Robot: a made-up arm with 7 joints.
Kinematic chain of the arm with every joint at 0, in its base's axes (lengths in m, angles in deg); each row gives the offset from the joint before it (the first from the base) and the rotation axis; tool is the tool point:
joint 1: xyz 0 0 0 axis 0 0.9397 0.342
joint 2: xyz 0 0 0 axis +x
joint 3: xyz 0 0 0 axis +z
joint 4: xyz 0.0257 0 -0.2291 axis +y
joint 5: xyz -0.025 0 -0.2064 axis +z
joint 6: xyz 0 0 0 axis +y
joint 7: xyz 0 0 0 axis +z
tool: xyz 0 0 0
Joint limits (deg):
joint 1: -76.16..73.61
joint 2: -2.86..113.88
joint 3: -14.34..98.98
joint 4: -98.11..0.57
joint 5: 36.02..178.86
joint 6: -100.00..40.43
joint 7: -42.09..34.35
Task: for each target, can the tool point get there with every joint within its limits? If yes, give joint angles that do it. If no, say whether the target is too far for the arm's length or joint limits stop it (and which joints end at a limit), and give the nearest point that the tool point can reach.
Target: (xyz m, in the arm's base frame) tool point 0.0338 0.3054 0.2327
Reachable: yes | joints -16.09 93.27 72.35 -70.31 155.77 -67.75 9.07
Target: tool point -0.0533 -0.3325 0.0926
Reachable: no: joint limits stop it (at a limit: joint 1, joint 2, joint 3, joint 4) | nearest point 0.2334 -0.1922 0.1169 | short by 0.320 m
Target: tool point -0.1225 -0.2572 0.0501
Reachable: no: joint limits stop it (at a limit: joint 1, joint 2, joint 4) | nearest point -0.3847 -0.1214 -0.1635 | short by 0.364 m
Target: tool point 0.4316 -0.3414 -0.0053
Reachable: no: too far | nearest point 0.3697 -0.1991 -0.0005 | short by 0.155 m
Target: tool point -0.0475 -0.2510 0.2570
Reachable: no: joint limits stop it (at a limit: joint 1, joint 2, joint 3, joint 4) | nearest point 0.2334 -0.1922 0.1169 | short by 0.319 m
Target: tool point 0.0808 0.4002 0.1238
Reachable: yes | joints 27.92 97.01 54.43 -40.02 54.03 -55.87 -24.36
